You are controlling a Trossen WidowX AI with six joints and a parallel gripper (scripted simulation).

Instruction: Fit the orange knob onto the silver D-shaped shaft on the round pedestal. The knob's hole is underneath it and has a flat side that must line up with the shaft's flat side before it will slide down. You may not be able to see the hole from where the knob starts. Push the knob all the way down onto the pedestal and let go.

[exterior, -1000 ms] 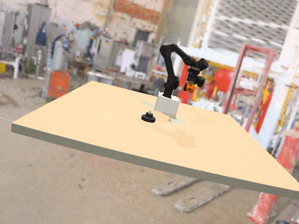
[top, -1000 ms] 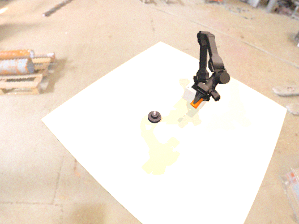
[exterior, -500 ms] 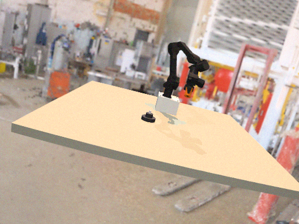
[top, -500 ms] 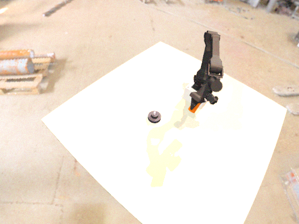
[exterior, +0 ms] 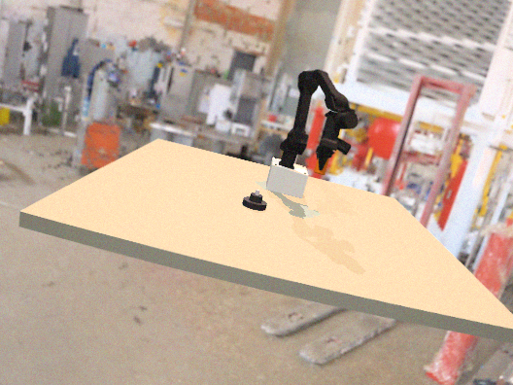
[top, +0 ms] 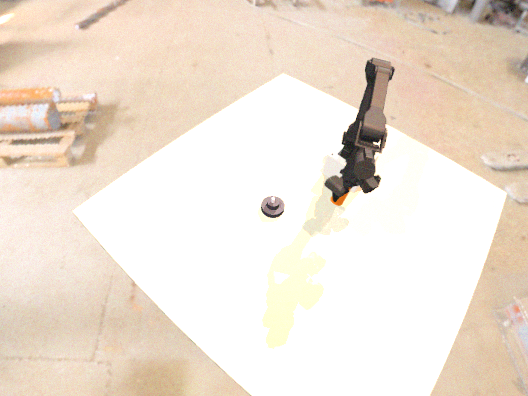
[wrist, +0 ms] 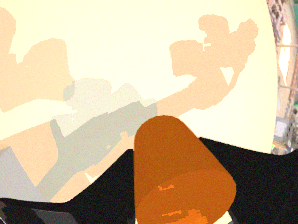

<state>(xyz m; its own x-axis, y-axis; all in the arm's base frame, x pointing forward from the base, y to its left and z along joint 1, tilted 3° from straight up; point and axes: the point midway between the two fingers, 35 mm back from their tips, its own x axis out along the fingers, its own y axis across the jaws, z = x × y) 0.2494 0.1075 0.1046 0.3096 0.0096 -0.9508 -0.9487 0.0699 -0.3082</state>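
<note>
Now: the dark round pedestal 190 mm to the right of my gripper tip, 130 mm below it and 80 mm ahead of it. Round my gripper tip: orange knob: 30 mm above, 10 mm behind.
</note>
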